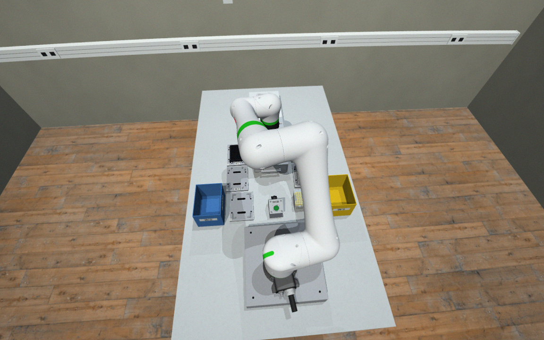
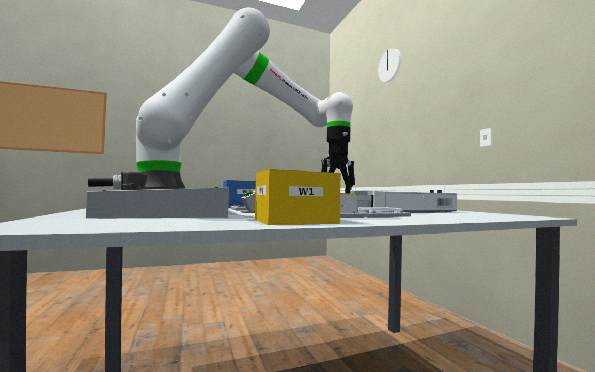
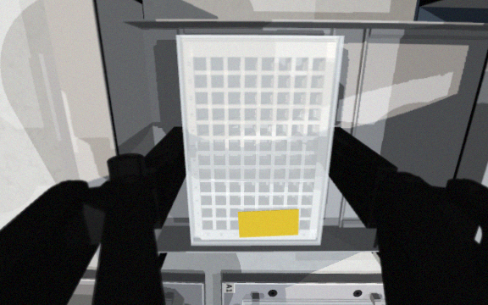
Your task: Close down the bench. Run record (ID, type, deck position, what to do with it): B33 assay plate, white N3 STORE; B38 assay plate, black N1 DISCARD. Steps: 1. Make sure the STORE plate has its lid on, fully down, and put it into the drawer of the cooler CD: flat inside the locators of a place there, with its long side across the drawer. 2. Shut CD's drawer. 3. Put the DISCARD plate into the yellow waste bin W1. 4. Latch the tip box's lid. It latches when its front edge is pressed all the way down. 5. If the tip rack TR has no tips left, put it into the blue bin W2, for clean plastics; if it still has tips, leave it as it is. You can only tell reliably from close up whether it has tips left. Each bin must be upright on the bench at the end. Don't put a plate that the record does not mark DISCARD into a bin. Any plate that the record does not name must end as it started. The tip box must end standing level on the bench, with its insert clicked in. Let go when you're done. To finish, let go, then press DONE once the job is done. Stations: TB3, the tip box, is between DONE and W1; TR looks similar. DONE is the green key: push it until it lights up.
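My gripper is now 4 cm short of the drawer and 2 cm above it. Also, from my hand: clear plate lid 2 cm below; then white plate 2 cm below; then cooler CD 18 cm ahead, 3 cm to the right, 2 cm below.
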